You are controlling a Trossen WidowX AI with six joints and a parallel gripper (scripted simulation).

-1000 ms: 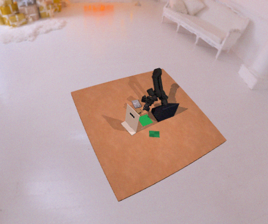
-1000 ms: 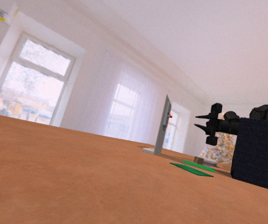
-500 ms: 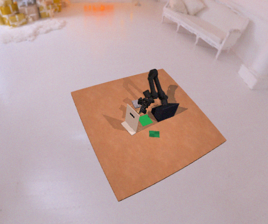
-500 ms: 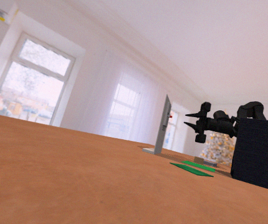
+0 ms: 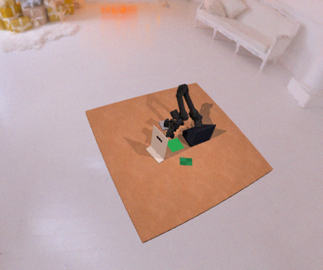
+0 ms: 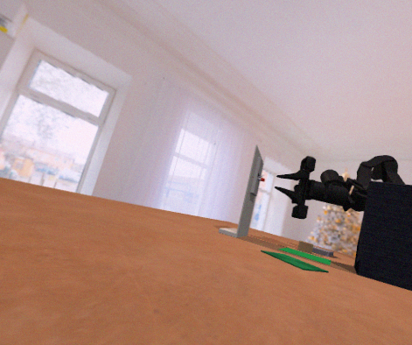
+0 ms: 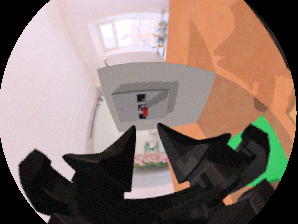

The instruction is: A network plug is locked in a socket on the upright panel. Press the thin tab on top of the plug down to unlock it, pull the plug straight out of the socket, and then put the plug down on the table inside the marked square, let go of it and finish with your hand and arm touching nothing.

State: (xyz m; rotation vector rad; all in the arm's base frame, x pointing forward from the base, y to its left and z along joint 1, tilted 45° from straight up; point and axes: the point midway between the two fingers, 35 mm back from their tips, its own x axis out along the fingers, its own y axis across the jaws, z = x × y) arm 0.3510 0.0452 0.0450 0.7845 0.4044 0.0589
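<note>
The network plug is 50 mm ahead of my gripper tip and 10 mm to the left of it. Round my gripper tip: tan block (170 mm below, 110 mm to the right, 110 mm behind); then upright panel (70 mm below, 70 mm ahead, 10 mm to the left); then green marked square (190 mm below, 120 mm behind, 10 mm to the left).
</note>
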